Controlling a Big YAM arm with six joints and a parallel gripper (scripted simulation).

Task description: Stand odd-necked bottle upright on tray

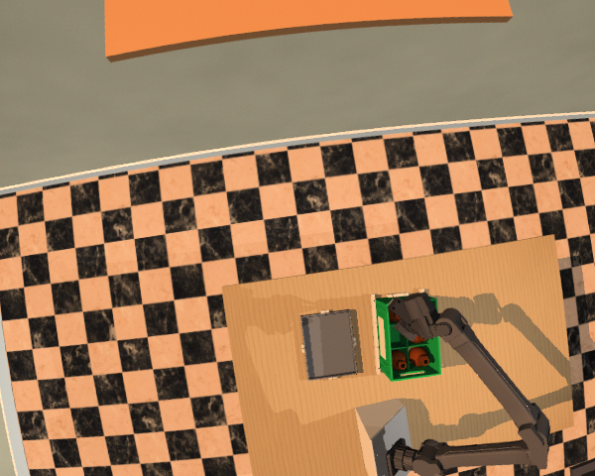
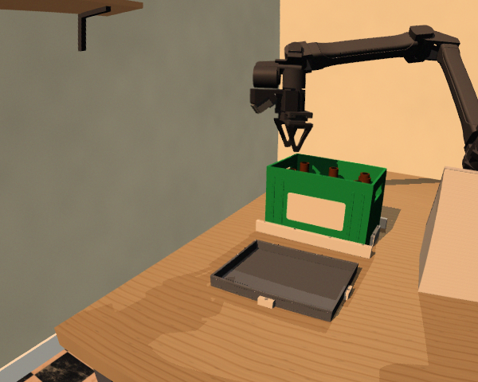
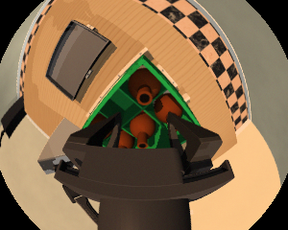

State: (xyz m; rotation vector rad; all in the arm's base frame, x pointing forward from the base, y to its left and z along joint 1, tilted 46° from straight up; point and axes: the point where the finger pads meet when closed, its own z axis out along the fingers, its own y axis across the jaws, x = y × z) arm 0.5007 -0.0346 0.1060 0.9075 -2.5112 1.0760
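Now: hand 140 mm above the green crate, 100 mm past it and 30 mm to the left of it. Round my hand: dark grey tray (250 mm to the left, 210 mm below, 90 mm behind).
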